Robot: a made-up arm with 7 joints.
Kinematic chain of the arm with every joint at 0, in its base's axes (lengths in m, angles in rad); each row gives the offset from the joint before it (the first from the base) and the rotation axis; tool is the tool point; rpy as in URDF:
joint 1: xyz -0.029 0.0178 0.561 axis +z
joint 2: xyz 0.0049 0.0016 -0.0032 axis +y
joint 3: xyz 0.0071 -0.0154 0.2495 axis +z
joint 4: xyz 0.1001 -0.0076 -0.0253 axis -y
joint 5: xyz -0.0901 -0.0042 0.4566 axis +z
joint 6: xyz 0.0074 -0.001 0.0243 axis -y
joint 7: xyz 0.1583 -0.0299 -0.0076 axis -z
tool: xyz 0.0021 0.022 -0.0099 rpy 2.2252 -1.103 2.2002
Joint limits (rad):
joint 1: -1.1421..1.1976
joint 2: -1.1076..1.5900
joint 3: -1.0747..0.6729
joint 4: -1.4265..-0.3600
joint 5: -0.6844..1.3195
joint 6: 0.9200..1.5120
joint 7: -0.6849..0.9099
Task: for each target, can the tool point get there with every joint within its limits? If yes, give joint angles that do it. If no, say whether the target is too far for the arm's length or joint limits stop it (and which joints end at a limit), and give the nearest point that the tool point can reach.
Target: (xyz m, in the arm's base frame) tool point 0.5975 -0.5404 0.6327
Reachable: yes | joints -0.3102 0.6227 -0.4908 -1.1519 0.0467 1.3390 -0.5552
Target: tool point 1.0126 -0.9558 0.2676
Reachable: no: too far | nearest point 0.6288 -0.5970 0.3749 | short by 0.536 m
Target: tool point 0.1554 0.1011 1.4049
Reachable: yes | joints 0.6638 -0.3771 0.0267 -0.7162 -0.4209 1.3041 -0.4093
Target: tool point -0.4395 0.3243 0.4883
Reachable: no: joint limits stop it (at a limit: joint 1, joint 3, joint 4, joint 6, joint 7) | nearest point -0.2711 0.6782 0.2807 | short by 0.443 m
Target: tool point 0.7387 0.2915 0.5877
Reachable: yes | joints 1.0053 0.7527 -0.8648 -1.1632 0.3887 1.0367 -0.4236
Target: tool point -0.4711 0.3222 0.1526
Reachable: no: joint limits stop it (at a limit: joint 1, joint 2, joint 3, joint 4, joint 6, joint 7) | nearest point -0.3660 0.4616 0.0308 | short by 0.213 m
